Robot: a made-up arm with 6 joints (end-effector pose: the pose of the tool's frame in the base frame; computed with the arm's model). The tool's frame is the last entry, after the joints. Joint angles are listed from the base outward.
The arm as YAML. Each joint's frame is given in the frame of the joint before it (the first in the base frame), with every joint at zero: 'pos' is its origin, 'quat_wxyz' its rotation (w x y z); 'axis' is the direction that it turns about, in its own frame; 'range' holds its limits. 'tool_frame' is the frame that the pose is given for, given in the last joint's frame.
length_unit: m
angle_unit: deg
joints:
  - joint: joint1
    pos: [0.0, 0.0, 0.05]
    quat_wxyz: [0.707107, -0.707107, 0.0, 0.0]
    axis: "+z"
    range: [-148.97, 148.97]
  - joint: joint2
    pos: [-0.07, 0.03, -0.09]
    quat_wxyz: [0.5, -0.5, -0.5, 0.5]
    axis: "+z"
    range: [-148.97, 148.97]
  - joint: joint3
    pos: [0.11, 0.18, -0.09]
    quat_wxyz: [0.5, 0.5, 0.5, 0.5]
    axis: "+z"
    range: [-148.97, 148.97]
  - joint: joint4
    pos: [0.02, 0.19, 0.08]
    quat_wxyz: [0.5, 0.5, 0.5, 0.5]
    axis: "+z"
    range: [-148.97, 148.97]
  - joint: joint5
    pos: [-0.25, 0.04, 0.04]
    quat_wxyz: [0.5, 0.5, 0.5, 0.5]
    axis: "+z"
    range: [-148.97, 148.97]
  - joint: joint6
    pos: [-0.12, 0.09, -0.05]
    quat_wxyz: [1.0, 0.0, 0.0, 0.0]
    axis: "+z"
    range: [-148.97, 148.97]
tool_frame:
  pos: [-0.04, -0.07, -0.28]
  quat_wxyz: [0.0, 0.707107, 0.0, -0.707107]
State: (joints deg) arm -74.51 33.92 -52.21 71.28 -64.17 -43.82
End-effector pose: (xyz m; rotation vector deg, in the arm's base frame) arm -0.3720 -0.1707 0.3990 20.29 -17.92 124.62
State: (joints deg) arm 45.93 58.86 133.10 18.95 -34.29 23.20
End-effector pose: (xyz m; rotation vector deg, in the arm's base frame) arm -0.0158 -0.2131 0.4723 -76.03 -56.99 -73.83
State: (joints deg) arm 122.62 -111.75 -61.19 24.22 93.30 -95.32
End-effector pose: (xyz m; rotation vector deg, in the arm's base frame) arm 0.0267 -0.2627 -0.0258 64.15 10.47 -79.25
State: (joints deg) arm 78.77 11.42 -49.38 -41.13 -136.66 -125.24
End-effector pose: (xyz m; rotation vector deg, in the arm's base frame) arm -0.7198 -0.3946 -0.1984 -42.83 31.38 133.75
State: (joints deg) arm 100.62 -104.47 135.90 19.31 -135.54 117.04
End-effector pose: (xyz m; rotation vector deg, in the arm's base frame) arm -0.3658 0.1355 0.4089 60.58 -95.38 101.32
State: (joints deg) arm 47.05 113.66 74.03 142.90 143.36 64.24
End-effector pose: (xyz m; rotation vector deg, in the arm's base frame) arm -0.4531 -0.0410 -0.1775 -22.45 80.86 126.58
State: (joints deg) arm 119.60 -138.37 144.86 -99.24 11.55 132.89
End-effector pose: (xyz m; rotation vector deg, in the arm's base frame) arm 0.4587 0.3447 -0.3746 -156.22 -52.97 52.52
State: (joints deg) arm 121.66 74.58 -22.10 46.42 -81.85 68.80
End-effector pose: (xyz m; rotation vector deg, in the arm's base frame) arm 0.0295 0.0385 -0.3238 20.70 86.57 73.56
